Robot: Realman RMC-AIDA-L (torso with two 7-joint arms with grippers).
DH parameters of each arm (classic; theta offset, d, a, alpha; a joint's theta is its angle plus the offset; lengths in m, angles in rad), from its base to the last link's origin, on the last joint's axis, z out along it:
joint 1: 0 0.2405 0 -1.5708
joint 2: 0 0 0 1.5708
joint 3: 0 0.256 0 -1.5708
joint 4: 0 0 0 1.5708
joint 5: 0 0.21 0 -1.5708
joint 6: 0 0 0 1.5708
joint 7: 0 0.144 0 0
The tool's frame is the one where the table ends.
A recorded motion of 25 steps. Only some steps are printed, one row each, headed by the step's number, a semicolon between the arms.
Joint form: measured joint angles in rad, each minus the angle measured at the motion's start. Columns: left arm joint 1, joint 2, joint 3, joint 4, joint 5, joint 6, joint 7; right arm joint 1, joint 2, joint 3, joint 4, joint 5, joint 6, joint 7.
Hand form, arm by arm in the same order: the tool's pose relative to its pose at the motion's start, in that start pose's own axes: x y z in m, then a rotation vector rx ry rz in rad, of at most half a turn. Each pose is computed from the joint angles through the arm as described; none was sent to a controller.
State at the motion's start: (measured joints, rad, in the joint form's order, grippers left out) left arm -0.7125 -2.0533 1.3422 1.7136 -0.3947 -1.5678 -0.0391; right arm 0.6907 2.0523 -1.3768 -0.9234 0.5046 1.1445 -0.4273
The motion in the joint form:
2: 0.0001 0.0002 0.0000 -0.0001 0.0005 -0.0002 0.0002; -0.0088 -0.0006 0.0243 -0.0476 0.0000 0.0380 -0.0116
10: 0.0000 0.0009 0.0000 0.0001 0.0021 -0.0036 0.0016; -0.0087 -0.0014 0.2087 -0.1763 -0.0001 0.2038 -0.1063
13: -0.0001 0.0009 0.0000 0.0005 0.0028 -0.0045 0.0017; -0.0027 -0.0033 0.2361 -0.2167 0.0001 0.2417 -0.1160
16: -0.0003 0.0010 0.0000 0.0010 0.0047 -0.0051 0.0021; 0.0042 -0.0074 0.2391 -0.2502 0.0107 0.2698 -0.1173
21: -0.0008 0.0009 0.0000 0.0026 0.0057 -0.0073 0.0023; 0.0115 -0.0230 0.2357 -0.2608 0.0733 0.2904 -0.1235
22: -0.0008 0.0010 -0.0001 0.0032 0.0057 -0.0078 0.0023; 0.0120 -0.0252 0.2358 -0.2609 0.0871 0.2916 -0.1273
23: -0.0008 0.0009 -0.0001 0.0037 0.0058 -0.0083 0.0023; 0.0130 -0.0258 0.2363 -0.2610 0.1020 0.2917 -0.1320
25: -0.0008 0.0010 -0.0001 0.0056 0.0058 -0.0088 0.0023; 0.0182 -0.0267 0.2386 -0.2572 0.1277 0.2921 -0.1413
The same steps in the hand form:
2: -0.0001 -0.0002 0.0000 0.0007 -0.0003 0.0001; -0.0033 -0.0011 -0.0090 -0.0079 -0.0134 -0.0040
10: -0.0004 -0.0006 -0.0001 0.0031 -0.0033 0.0018; -0.0123 -0.0155 -0.0470 -0.0551 -0.0652 0.0026
13: -0.0005 -0.0007 -0.0002 0.0038 -0.0037 0.0022; -0.0175 -0.0166 -0.0580 -0.0581 -0.0826 -0.0074
16: -0.0004 -0.0009 -0.0003 0.0057 -0.0036 0.0029; -0.0235 -0.0140 -0.0667 -0.0642 -0.0963 -0.0263
21: -0.0004 -0.0007 -0.0007 0.0065 -0.0040 0.0041; -0.0300 -0.0091 -0.0739 -0.1083 -0.1210 -0.0400
22: -0.0003 -0.0007 -0.0008 0.0066 -0.0039 0.0042; -0.0310 -0.0081 -0.0747 -0.1184 -0.1275 -0.0427
23: -0.0003 -0.0007 -0.0009 0.0066 -0.0039 0.0044; -0.0324 -0.0064 -0.0754 -0.1303 -0.1360 -0.0463
25: -0.0002 -0.0006 -0.0013 0.0067 -0.0027 0.0051; -0.0355 -0.0031 -0.0765 -0.1527 -0.1502 -0.0534

